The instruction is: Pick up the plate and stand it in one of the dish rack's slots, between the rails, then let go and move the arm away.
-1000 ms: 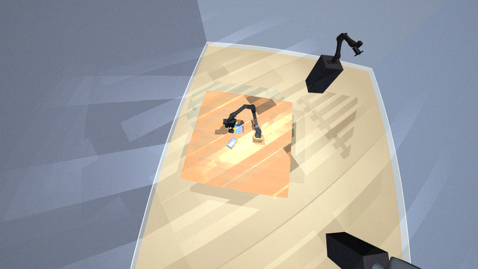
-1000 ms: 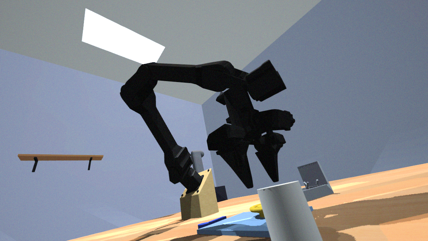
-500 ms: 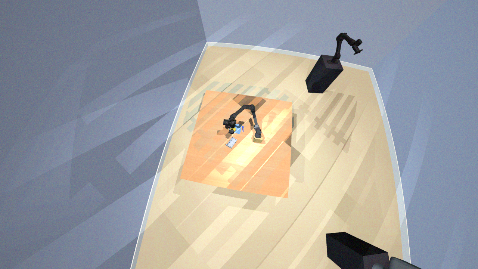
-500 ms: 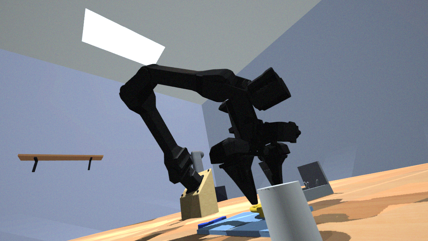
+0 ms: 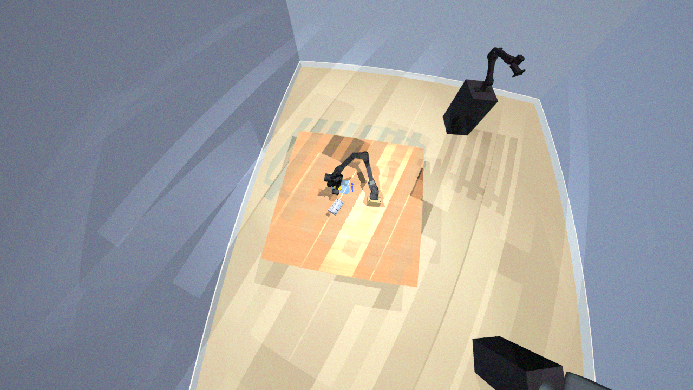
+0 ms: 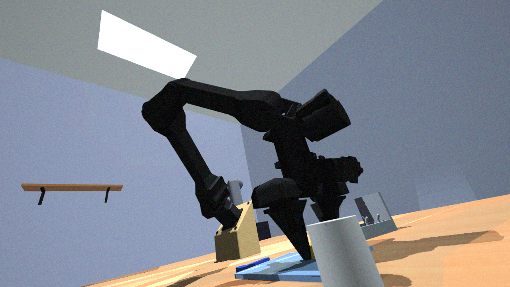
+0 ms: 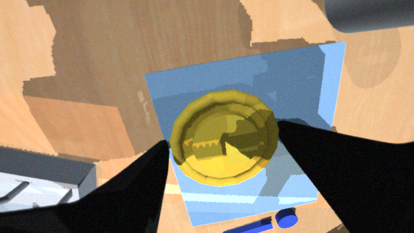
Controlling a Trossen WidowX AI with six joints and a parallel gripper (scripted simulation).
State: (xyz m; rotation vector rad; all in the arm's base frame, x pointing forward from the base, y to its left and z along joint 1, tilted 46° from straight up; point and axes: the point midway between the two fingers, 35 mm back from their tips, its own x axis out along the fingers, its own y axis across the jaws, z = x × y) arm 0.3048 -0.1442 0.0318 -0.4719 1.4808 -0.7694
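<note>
My gripper tip is 180 mm to the right of the grey dish rack, 10 mm below it and 10 mm short of it. Also, from my gripper tip: blue spoon (130 mm behind, 20 mm to the right, 10 mm below); yellow plate (10 mm above).
</note>
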